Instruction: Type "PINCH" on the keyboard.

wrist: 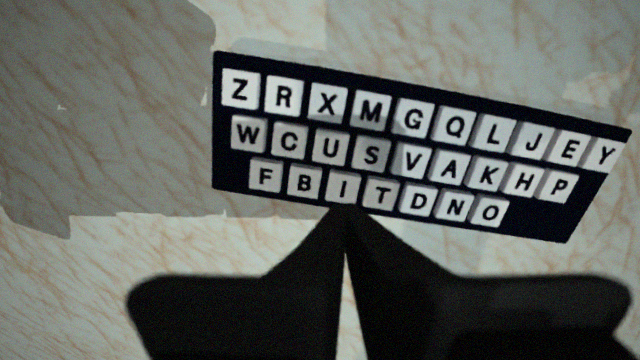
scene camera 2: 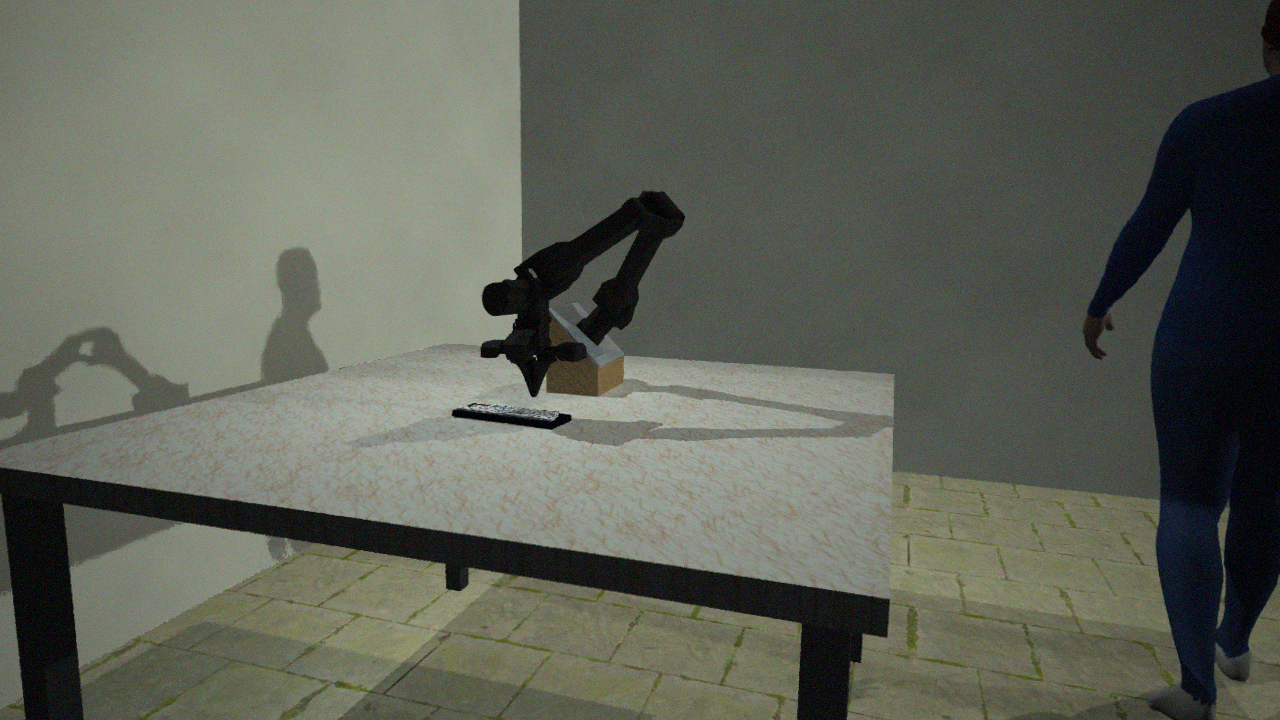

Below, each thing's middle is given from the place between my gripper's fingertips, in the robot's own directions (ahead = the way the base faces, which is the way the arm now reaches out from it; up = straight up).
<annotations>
I see my gripper 40 mm to the left of the black keyboard (scene camera 2: 524,416), 30 mm above it and 10 mm short of it.
</annotations>
